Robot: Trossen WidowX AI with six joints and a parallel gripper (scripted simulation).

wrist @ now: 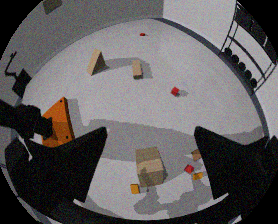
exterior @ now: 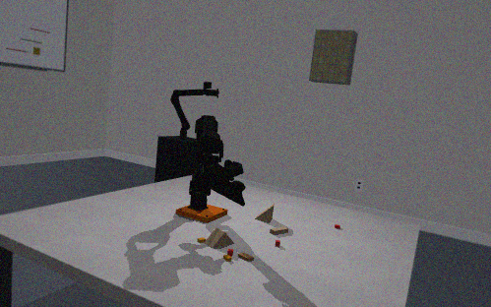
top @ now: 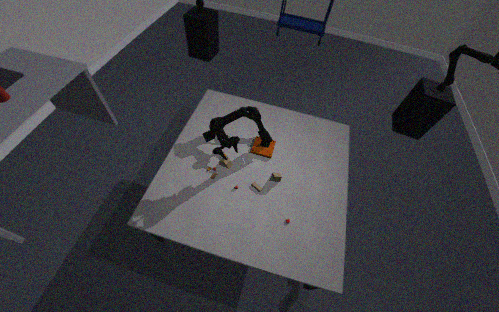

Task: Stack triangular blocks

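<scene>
The tan triangular block lies 20 mm behind my gripper tip, 50 mm to the right of it and 120 mm below it.
</scene>
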